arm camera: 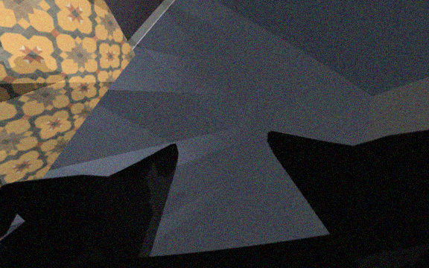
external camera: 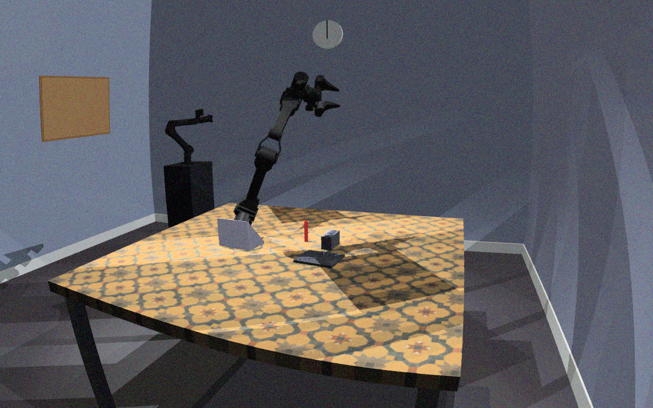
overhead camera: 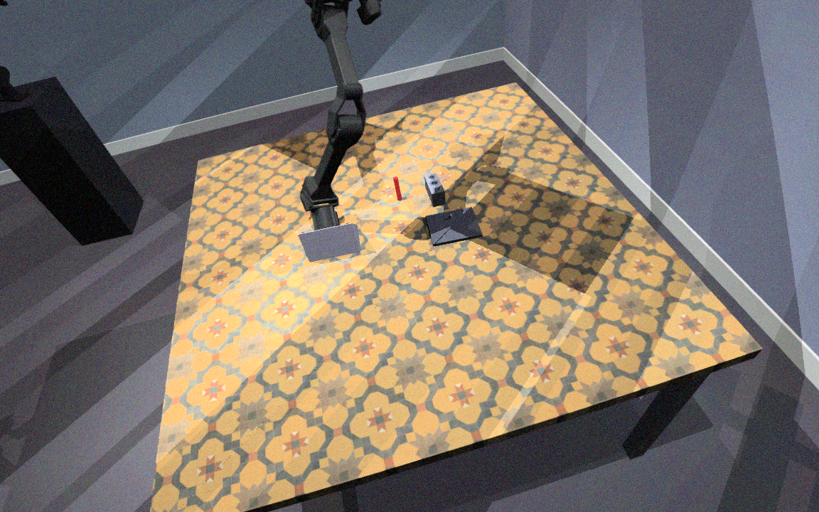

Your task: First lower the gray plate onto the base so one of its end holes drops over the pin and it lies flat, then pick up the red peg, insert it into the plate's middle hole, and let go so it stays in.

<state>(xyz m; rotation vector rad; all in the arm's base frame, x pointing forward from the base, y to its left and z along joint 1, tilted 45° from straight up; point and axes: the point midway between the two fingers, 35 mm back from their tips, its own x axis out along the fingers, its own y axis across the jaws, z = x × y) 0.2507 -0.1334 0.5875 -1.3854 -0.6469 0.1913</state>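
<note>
My gripper tip is now 520 mm above the gray plate, 230 mm to the left of it and 40 mm short of it. The rest, counted from my gripper tip: red peg (520 mm below, 200 mm to the right, 70 mm behind); flat square base (550 mm below, 360 mm to the right, 60 mm ahead).
</note>
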